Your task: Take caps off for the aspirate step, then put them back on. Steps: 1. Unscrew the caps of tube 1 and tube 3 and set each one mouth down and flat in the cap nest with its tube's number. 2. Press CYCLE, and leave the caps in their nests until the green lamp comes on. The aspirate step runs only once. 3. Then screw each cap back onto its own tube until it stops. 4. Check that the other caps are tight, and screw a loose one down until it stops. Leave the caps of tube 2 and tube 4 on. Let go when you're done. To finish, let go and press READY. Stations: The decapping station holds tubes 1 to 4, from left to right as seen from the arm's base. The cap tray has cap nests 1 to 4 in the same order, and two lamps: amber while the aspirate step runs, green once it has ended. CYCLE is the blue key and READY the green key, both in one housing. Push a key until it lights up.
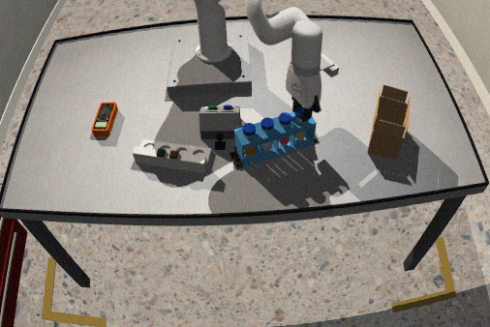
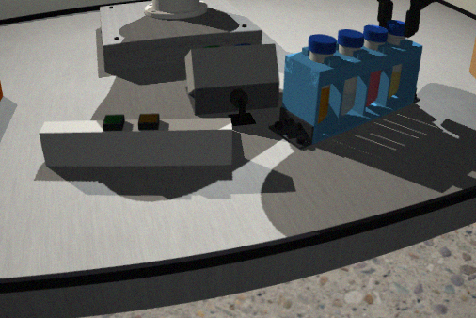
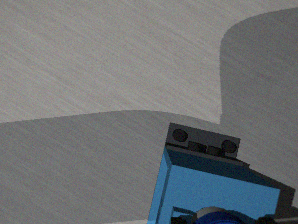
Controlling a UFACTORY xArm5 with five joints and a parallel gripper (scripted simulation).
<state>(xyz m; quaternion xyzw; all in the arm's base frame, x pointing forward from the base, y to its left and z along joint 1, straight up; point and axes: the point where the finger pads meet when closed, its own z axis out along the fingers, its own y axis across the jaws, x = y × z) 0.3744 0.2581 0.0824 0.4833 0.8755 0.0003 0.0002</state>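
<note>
Right now the blue cap is 50 mm to the right of my hand, 20 mm below it and 20 mm ahead of it. The rest, counted from my hand: blue key: 210 mm to the right, 80 mm behind, 60 mm below; then green key: 250 mm to the right, 80 mm behind, 60 mm below; then grey key housing: 230 mm to the right, 80 mm below, 60 mm behind.
</note>
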